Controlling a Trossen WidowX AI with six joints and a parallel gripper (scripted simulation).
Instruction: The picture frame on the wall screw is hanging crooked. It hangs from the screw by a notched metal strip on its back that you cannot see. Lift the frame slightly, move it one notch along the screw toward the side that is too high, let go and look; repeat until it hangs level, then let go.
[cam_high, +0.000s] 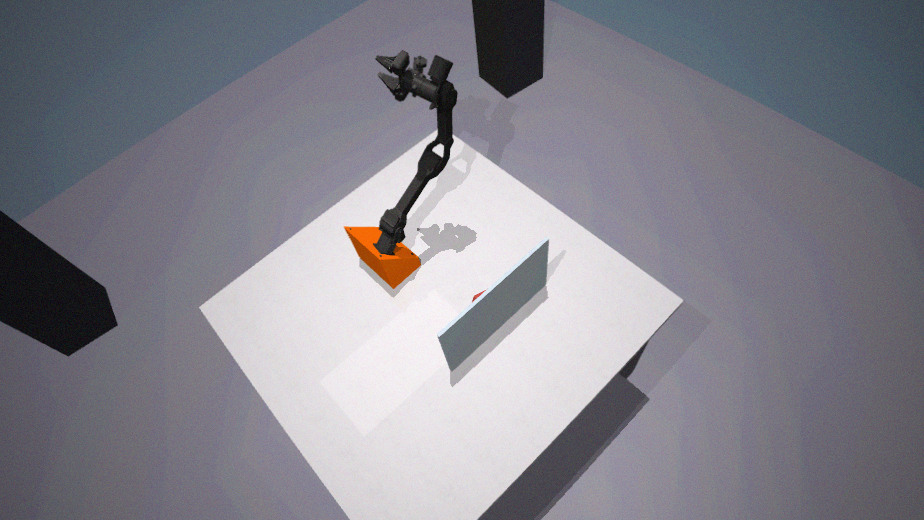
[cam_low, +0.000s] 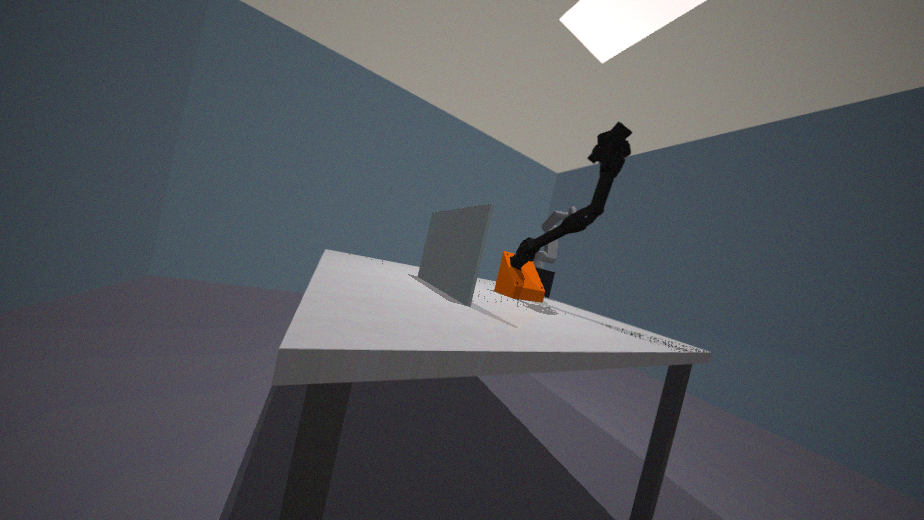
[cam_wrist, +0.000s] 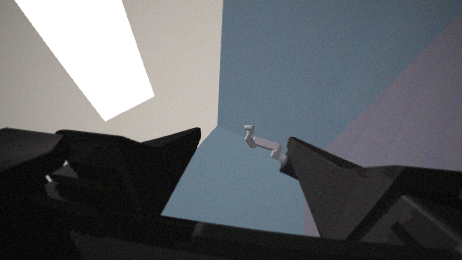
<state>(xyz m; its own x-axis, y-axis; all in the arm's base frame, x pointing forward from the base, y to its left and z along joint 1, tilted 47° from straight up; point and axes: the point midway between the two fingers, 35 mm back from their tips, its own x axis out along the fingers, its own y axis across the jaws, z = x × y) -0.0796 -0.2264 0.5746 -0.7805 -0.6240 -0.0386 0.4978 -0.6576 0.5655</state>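
My gripper tip is now 610 mm short of the picture frame, 550 mm above it and 80 mm to the left of it. Also, from my gripper tip: wall panel 620 mm ahead, 560 mm below, 70 mm to the right.
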